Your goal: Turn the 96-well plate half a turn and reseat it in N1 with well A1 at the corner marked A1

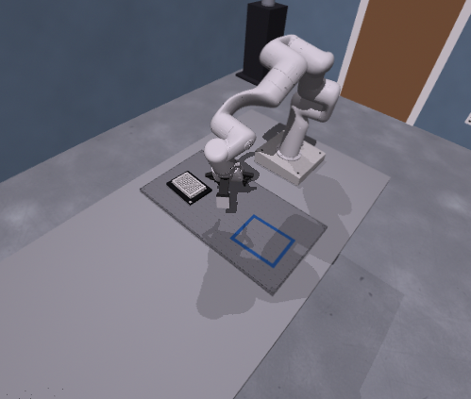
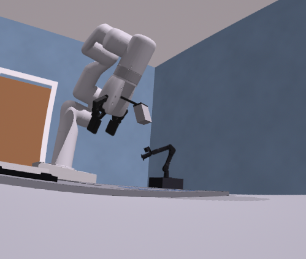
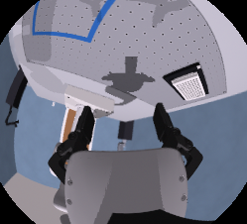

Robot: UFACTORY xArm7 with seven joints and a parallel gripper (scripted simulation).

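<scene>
The white 96-well plate lies 50 mm ahead of my hand, 210 mm to the right of it and 140 mm below it. Round my hand: black plate nest N1: 50 mm ahead, 210 mm to the right, 150 mm below.
</scene>
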